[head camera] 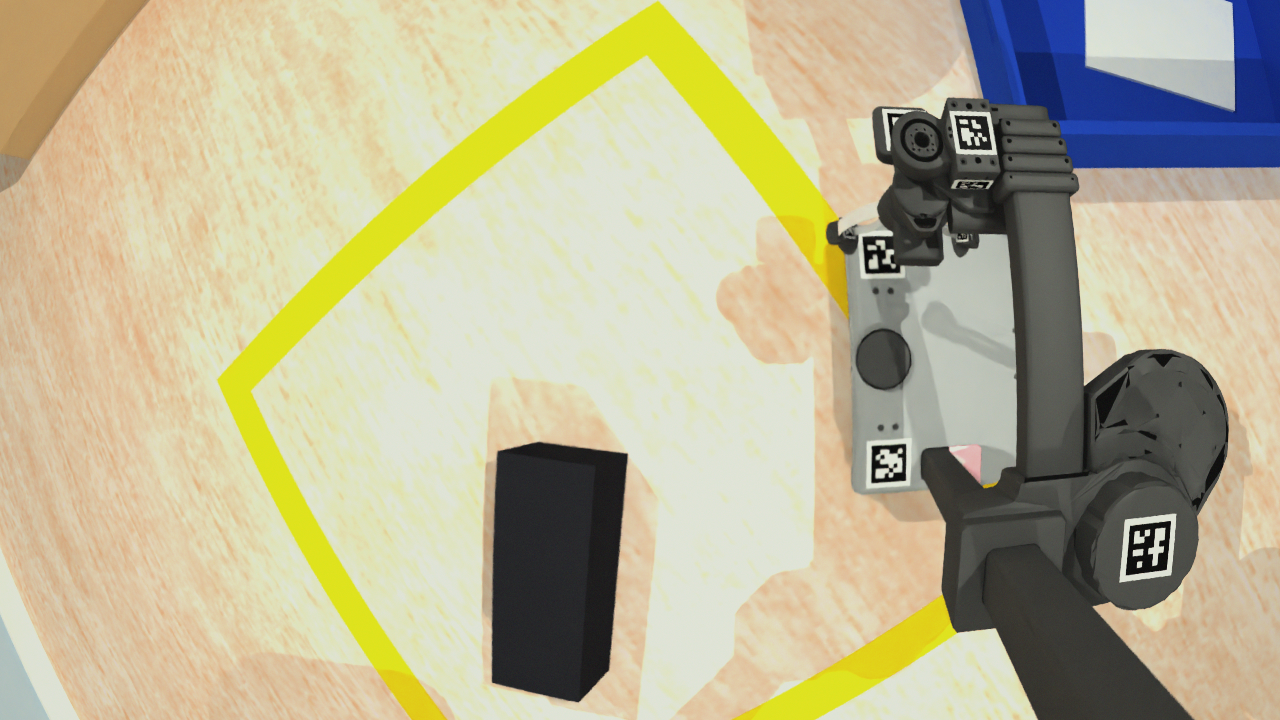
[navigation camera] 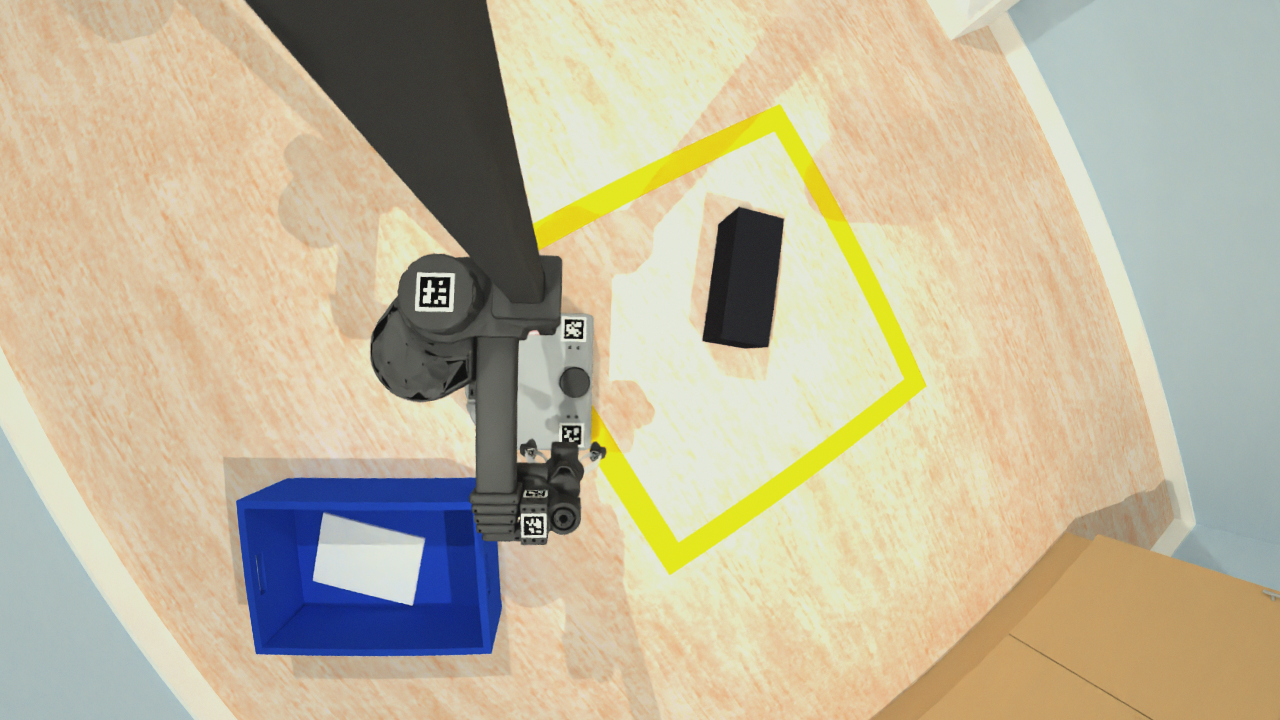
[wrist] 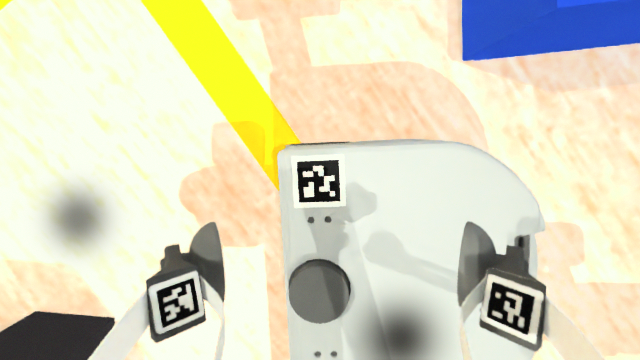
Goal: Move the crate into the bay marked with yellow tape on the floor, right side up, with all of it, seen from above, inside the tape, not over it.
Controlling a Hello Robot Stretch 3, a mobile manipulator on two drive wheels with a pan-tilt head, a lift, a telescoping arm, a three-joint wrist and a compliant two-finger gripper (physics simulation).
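Seen in the pictures: robot's base, link origin: [head camera: 883,359] [navigation camera: 572,379].
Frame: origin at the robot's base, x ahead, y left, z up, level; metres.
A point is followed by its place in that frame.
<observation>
The blue crate [head camera: 1163,143] @(x -0.469, y -0.289, z 0.170 m) [navigation camera: 366,492] @(x -0.520, y -0.291, z 0.140 m) [wrist: 525,35] stands upright, open top up, at the lower left in the navigation view. It is outside the yellow tape [head camera: 726,116] @(x 0.207, y -0.369, z 0.000 m) [navigation camera: 792,471] @(x 0.693, y -0.282, z 0.001 m) [wrist: 225,75]. A white block [head camera: 1163,76] @(x -0.560, y -0.444, z 0.028 m) [navigation camera: 368,559] @(x -0.575, y -0.522, z 0.028 m) lies inside the crate. My gripper [head camera: 902,236] @(x -0.022, y -0.123, z 0.364 m) [navigation camera: 563,451] @(x -0.022, y -0.123, z 0.364 m) [wrist: 338,249] @(x -0.022, y -0.123, z 0.364 m) is open, with no object between its fingers. It hangs above the end of my base, beside the crate and apart from it. My arm's end overlaps the crate's near right corner in the navigation view. Part of the tape is hidden under my base and arm.
A black box [head camera: 541,573] @(x 0.462, y 0.272, z 0.161 m) [navigation camera: 750,277] @(x 0.458, y 0.287, z 0.161 m) [wrist: 60,335] shows within the tape outline. My grey base [head camera: 872,313] @(x 0.016, y -0.057, z 0.160 m) [navigation camera: 546,385] @(x -0.065, y -0.009, z 0.159 m) [wrist: 425,190] overlaps one side of the tape. A tan cabinet [head camera: 53,62] @(x 1.793, y -0.813, z 0.170 m) [navigation camera: 1145,600] @(x 1.919, y -0.731, z 0.427 m) stands beyond the bay. Blue walls [navigation camera: 1208,268] @(x 2.388, y 0.476, z 0.377 m) bound the room.
</observation>
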